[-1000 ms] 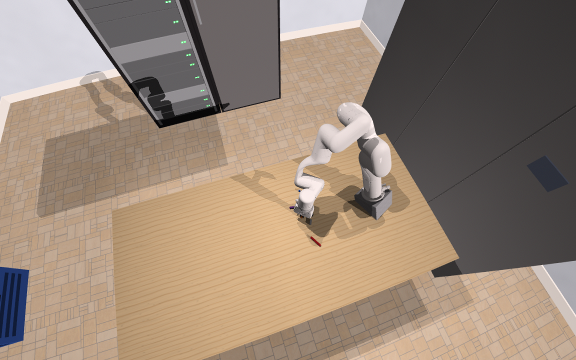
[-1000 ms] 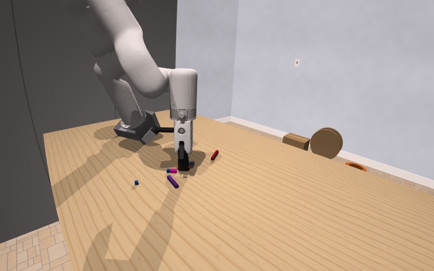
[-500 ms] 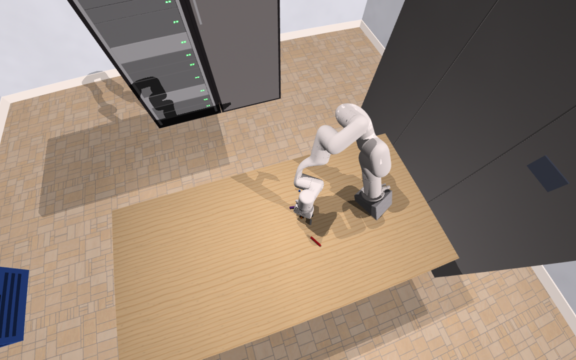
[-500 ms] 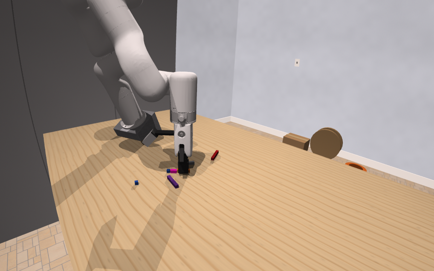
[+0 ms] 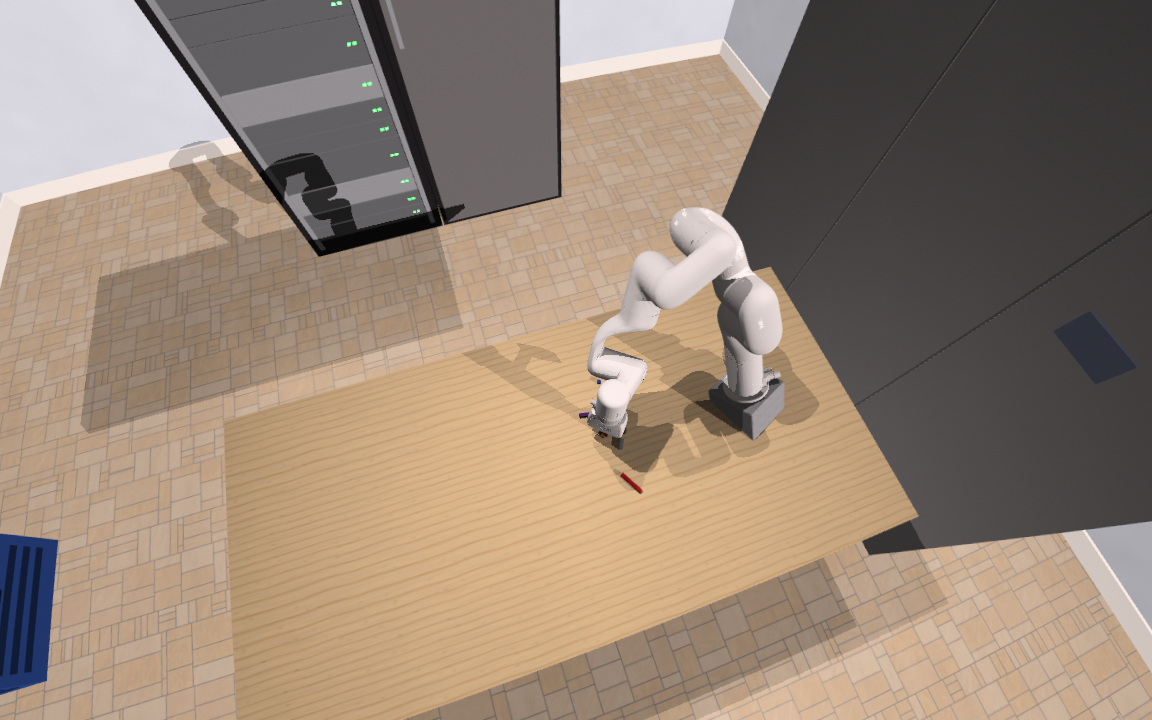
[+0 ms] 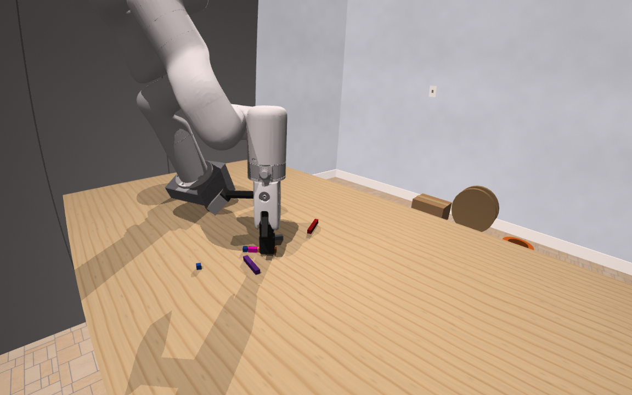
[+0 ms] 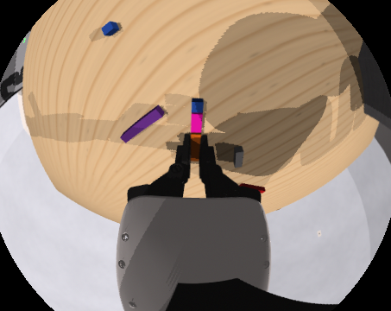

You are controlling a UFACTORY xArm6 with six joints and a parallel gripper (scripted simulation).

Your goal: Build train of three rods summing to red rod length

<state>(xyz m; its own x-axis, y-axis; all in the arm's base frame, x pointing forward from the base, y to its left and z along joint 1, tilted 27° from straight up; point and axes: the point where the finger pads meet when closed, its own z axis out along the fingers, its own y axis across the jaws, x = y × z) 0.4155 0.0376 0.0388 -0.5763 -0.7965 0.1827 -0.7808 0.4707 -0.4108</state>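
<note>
The orange rod is 2 cm below my hand. Also, from my hand: purple rod (3 cm ahead, 6 cm to the right, 2 cm below); magenta rod (2 cm behind, 3 cm to the right, 2 cm below); grey rod (4 cm behind, 5 cm to the left, 2 cm below).
</note>
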